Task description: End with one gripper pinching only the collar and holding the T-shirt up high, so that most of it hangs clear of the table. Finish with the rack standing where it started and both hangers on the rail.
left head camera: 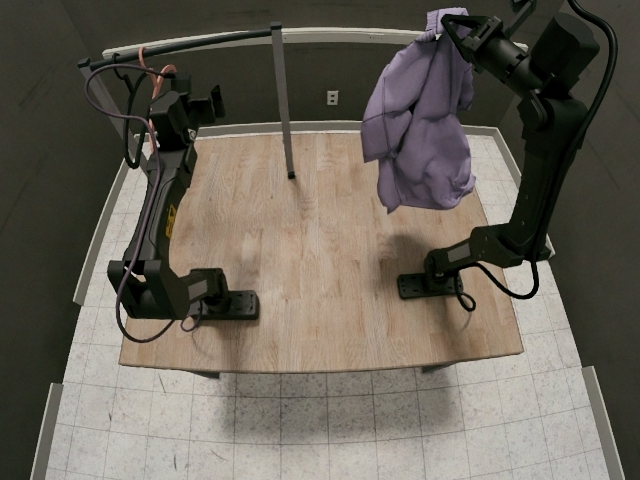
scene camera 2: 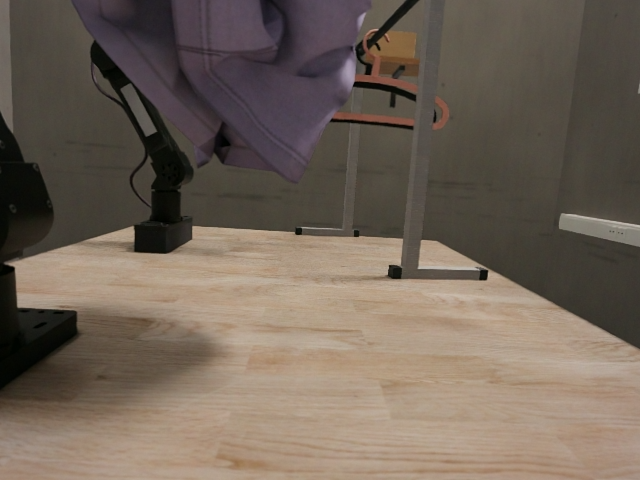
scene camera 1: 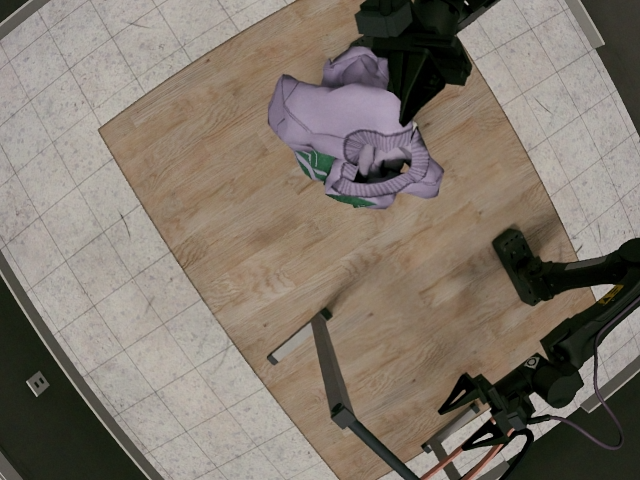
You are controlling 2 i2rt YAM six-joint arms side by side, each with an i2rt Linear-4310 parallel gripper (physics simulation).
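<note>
A purple T-shirt (left head camera: 439, 149) (scene camera 1: 356, 108) (scene camera 2: 258, 103) with a green print hangs high above the table, its lower edge clear of the top. Its ribbed collar (left head camera: 431, 23) (scene camera 1: 420, 165) is uppermost. My right gripper (left head camera: 446, 19) (scene camera 1: 404, 121) is shut on the collar's edge. My left gripper (scene camera 1: 452, 430) is open and empty beside the rack, overlapping the hangers in scene camera 1. The rack (left head camera: 281, 93) (scene camera 1: 328, 361) (scene camera 2: 417, 180) stands upright. A salmon hanger (left head camera: 141, 55) (scene camera 1: 443, 463) (scene camera 2: 398, 82) and a black hanger (left head camera: 131, 103) (scene camera 2: 398, 122) hang from its rail (left head camera: 206, 42) (scene camera 1: 382, 449).
The wooden table (left head camera: 320, 320) (scene camera 1: 248, 217) (scene camera 2: 320, 361) carries both arm bases, the left base (left head camera: 242, 304) (scene camera 1: 511, 248) (scene camera 2: 162, 235) and the right base (left head camera: 410, 286) (scene camera 2: 46, 328). The rack stands near the table's far edge in the left head camera. Dark walls surround the table.
</note>
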